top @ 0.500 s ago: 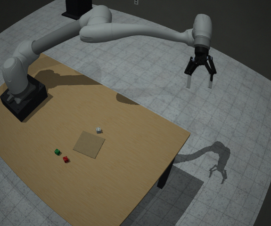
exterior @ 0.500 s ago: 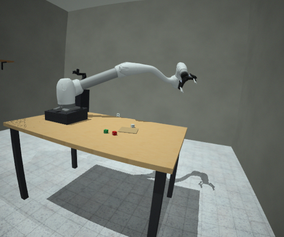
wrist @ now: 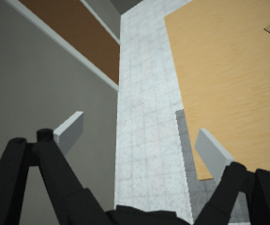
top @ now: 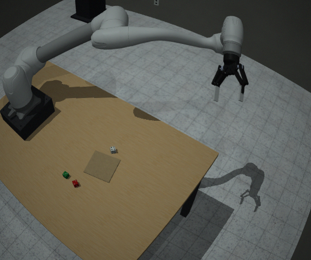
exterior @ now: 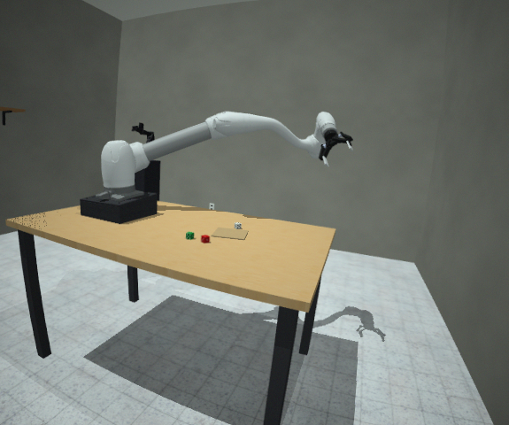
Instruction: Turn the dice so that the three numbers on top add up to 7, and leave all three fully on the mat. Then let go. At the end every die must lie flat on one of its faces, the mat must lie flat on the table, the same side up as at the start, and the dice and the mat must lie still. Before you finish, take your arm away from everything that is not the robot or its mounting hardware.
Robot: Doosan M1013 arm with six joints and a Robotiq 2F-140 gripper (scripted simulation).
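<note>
My hand is 58 cm to the left of the red die, 40 cm past it and 36 cm above it. Also, from my hand: white die 39 cm behind, 36 cm below, 31 cm to the right; tan mat 41 cm to the right, 37 cm below, 37 cm behind; green die 58 cm to the right, 47 cm behind, 36 cm below.
</note>
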